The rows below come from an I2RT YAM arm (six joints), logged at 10 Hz.
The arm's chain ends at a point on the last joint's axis. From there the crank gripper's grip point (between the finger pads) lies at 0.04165 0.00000 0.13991 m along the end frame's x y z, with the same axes.
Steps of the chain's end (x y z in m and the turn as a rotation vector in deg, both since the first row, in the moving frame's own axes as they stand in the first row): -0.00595, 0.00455, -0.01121, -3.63, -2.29, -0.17; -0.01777, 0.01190, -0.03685, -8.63, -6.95, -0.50; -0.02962, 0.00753, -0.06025, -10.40, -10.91, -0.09; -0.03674, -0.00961, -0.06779, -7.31, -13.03, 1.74
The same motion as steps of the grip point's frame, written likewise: -0.01156, 0.01334, -0.00994, -3.63, -2.29, -0.17; -0.03485, 0.03293, -0.03441, -8.63, -6.95, -0.50; -0.05669, 0.03331, -0.05722, -10.40, -10.91, -0.09; -0.06955, 0.00941, -0.06324, -7.31, -13.03, 1.74
